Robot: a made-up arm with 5 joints. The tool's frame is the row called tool. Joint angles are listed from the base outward. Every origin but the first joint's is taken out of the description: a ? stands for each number. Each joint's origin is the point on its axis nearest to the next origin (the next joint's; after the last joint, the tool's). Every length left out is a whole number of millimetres.
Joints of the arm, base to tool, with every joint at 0 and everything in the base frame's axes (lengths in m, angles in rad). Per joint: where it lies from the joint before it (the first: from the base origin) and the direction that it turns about. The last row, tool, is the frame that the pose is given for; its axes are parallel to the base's.
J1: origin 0.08 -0.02 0.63 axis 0 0 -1
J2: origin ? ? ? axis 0 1 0
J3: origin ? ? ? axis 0 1 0
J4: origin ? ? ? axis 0 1 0
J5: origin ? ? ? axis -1 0 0
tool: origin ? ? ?
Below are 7 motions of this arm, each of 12 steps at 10 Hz.
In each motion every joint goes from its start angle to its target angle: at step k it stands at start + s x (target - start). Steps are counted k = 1, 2, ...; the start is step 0. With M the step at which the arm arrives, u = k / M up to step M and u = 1 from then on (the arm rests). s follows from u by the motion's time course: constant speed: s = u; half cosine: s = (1 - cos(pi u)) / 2; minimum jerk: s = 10 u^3 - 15 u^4 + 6 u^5.
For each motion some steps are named. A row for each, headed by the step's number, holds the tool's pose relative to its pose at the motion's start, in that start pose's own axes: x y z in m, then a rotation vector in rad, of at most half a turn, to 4 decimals.
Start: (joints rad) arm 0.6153 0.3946 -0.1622 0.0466 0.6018
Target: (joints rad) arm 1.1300 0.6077 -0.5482 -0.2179 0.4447
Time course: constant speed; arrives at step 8
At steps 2, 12:
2: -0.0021 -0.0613 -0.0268 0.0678 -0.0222 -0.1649
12: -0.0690 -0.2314 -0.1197 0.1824 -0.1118 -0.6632

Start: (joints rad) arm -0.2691 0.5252 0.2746 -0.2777 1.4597
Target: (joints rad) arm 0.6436 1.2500 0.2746 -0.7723 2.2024
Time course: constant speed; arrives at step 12
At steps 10, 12:
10: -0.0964 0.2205 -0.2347 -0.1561 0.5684 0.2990
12: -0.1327 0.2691 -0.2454 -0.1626 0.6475 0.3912

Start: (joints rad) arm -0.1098 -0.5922 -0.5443 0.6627 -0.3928
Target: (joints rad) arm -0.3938 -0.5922 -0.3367 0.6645 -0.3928
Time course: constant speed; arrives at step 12
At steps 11, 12:
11: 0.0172 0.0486 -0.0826 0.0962 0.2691 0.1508
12: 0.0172 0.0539 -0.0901 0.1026 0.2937 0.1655

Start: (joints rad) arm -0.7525 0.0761 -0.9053 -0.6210 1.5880
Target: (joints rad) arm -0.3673 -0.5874 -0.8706 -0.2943 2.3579
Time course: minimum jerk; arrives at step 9
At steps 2, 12:
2: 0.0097 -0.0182 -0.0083 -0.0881 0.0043 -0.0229
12: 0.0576 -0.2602 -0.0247 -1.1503 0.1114 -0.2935

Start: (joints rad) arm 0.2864 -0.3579 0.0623 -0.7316 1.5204
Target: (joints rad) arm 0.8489 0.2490 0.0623 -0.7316 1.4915
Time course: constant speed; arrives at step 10
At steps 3, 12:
3: -0.0271 0.0592 -0.0700 -0.1274 0.1100 0.1759
12: -0.1640 0.1270 -0.2542 -0.3505 0.4649 0.5611

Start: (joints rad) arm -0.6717 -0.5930 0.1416 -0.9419 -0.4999
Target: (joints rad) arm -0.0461 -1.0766 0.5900 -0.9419 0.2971
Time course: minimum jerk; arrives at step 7
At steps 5, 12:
5: -0.0386 -0.0194 0.1604 -1.2092 -0.0449 -0.0849
12: -0.0477 -0.0131 0.1816 -1.4139 -0.0471 -0.1025

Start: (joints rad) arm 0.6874 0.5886 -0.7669 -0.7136 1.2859
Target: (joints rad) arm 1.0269 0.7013 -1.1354 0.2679 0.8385
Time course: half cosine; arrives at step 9
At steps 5, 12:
5: -0.0004 -0.0172 -0.1076 0.1320 0.3145 0.3251
12: -0.0226 -0.0441 -0.1780 0.2495 0.6124 0.4824

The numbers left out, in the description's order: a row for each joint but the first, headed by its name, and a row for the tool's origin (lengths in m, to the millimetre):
J2: 0.07 -0.03 0
J3: 0.07 0 0.15
J4: 0.22 0 -0.02
J5: 0.1 0 -0.02
tool: 0 -0.02 0.01

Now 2 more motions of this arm.
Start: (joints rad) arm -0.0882 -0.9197 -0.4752 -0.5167 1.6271
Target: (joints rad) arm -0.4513 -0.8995 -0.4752 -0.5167 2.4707
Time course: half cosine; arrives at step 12
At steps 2, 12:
2: -0.0003 0.0016 0.0017 -0.0336 0.0080 0.0020
12: -0.0025 0.0224 0.0274 -0.4992 0.0960 0.0724

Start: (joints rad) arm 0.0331 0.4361 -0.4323 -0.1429 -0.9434
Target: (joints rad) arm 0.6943 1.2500 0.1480 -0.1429 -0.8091
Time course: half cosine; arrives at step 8
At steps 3, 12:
3: -0.0652 -0.1868 -0.0116 -0.0250 0.0954 -0.4657
12: -0.4020 -0.3787 -0.0911 0.2699 0.3892 -1.4127

